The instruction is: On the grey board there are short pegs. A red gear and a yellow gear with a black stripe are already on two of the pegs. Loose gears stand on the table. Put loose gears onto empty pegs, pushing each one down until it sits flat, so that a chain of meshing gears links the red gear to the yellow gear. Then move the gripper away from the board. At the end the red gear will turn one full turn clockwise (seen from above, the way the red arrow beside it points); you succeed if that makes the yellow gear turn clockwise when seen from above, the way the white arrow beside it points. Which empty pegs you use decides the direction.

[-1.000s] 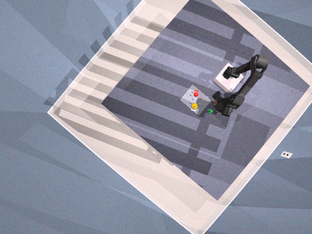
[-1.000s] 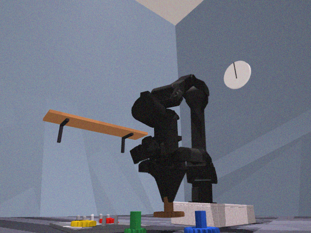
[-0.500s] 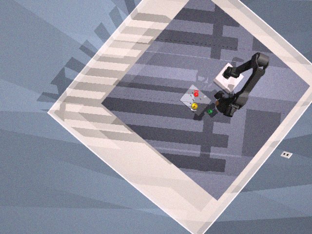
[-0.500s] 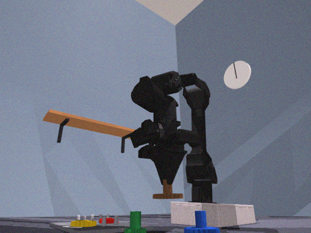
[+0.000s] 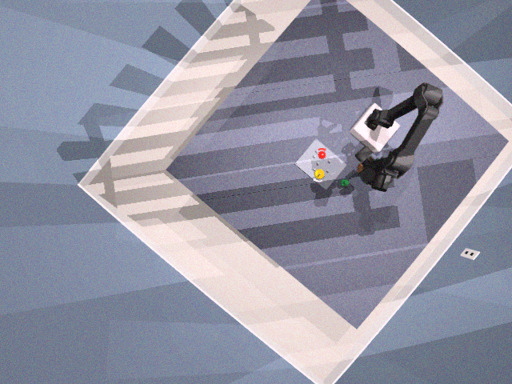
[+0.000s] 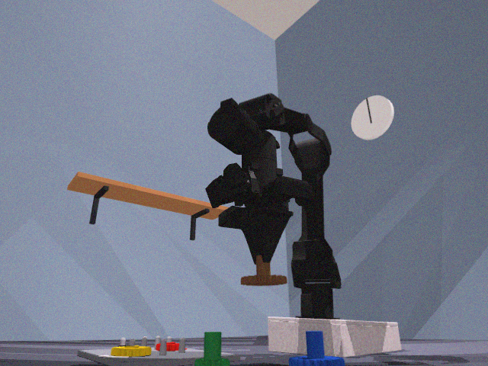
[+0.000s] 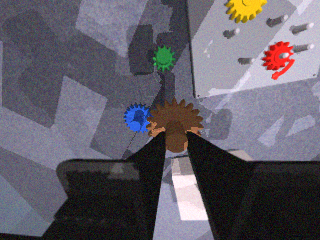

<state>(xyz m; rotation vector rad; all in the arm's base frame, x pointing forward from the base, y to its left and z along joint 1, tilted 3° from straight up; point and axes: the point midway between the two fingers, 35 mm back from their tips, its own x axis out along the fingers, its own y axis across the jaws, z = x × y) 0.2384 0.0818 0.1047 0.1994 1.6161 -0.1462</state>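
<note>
The red gear lies 4 cm ahead of my gripper tip, 19 cm to the right of it and 11 cm below it. From my gripper tip the other things lie so: blue gear 2 cm behind, 7 cm to the left, 11 cm below; brown gear 1 cm below; green gear 8 cm ahead, 1 cm to the right, 11 cm below.
</note>
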